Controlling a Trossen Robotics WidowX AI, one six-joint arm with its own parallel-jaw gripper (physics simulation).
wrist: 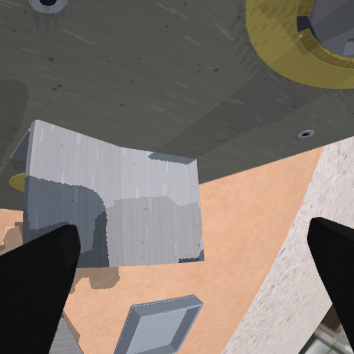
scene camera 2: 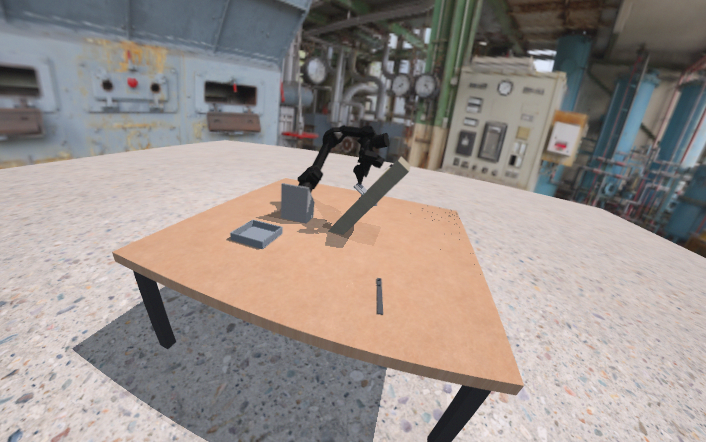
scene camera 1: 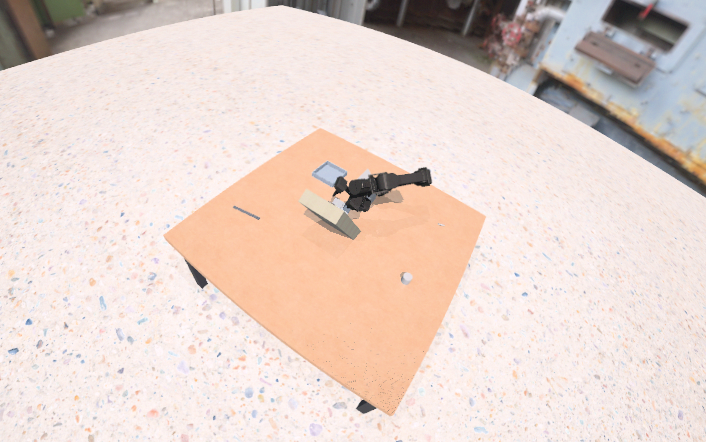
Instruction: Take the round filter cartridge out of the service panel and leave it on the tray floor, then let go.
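Observation:
The service panel (scene camera 1: 325,208) (scene camera 2: 370,200) (wrist: 150,75) is a thick grey-green slab leaning over the table. A light grey metal flap (wrist: 150,200) stands out from its face, partly in shadow. Part of a yellow ring (wrist: 280,65) around a grey recess shows at the top right of the wrist view, and another yellow ring (wrist: 18,182) shows behind the flap's left edge. I cannot make out the round filter cartridge. My gripper (wrist: 196,235) is wide open and empty, with its fingertips at either side of the flap's lower part. The grey-blue tray (scene camera 1: 321,180) (scene camera 2: 246,241) (wrist: 129,327) stands on the table.
A grey upright plate (scene camera 2: 295,203) stands near the arm's base. A dark bar (scene camera 1: 245,212) (scene camera 2: 379,296) lies on the table (scene camera 1: 291,270) (scene camera 2: 291,281). A small pale cylinder (scene camera 1: 406,278) stands on the far side of the panel from the tray. Screws (wrist: 305,134) dot the panel's face.

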